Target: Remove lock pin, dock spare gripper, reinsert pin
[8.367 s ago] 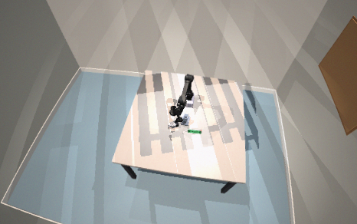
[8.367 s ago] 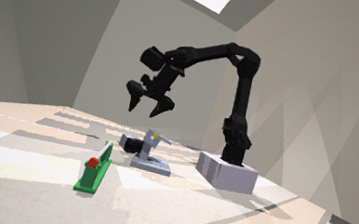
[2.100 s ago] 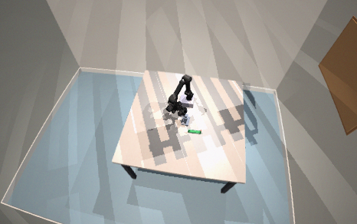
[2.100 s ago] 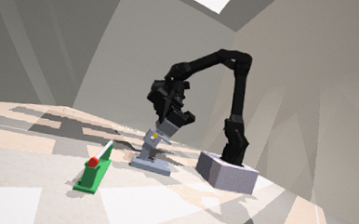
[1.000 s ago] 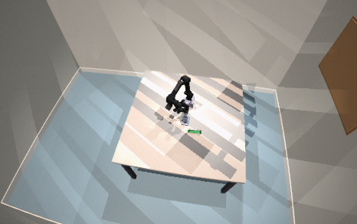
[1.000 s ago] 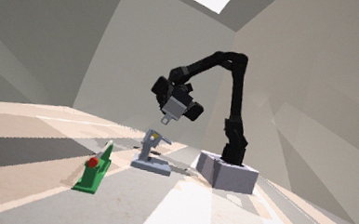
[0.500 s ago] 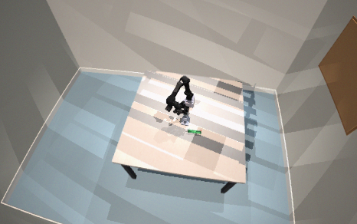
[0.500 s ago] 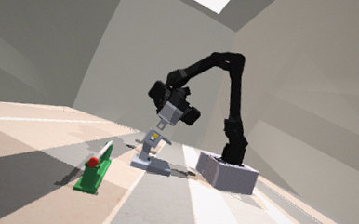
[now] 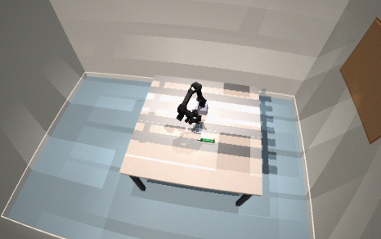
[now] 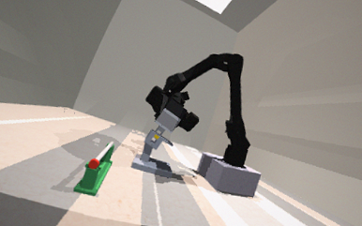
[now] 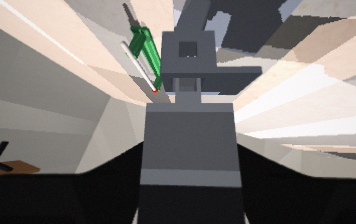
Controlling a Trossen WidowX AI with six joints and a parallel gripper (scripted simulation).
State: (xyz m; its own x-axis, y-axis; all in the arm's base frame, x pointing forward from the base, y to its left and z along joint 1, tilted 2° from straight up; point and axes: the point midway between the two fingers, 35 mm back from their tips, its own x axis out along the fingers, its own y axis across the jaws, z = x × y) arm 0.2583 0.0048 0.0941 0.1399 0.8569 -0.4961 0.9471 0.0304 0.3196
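The green rack is 120 mm below my gripper tip, 110 mm to the left of it and 110 mm ahead of it. Also, from my gripper tip: spare gripper 20 mm to the right; mount 90 mm below, 10 mm to the right, 10 mm ahead.
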